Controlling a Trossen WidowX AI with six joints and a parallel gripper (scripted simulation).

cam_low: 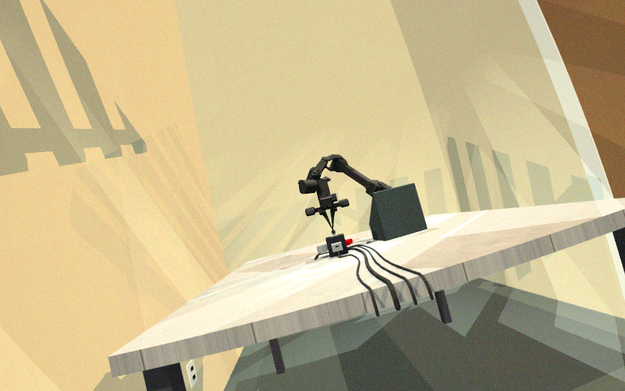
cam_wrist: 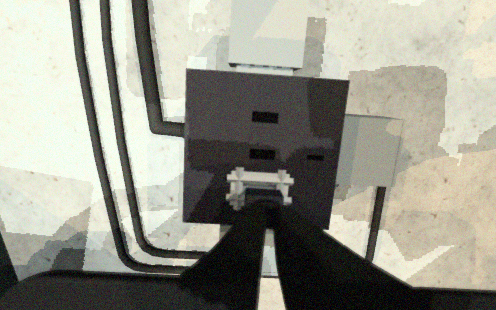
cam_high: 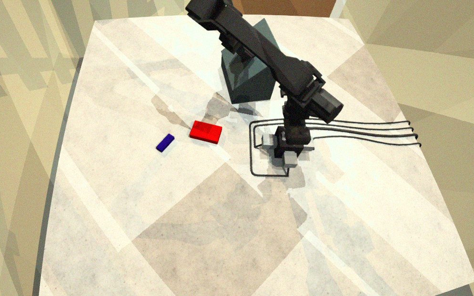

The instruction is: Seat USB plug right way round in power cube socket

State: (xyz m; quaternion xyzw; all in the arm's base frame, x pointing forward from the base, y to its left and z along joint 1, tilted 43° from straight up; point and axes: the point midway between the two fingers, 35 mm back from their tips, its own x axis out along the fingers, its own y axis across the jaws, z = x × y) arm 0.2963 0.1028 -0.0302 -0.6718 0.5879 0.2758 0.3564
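The USB plug lies 20 mm below my gripper tip. Also, from my gripper tip: red block (60 mm behind, 250 mm to the right, 100 mm below); then blue block (20 mm behind, 380 mm to the right, 110 mm below).
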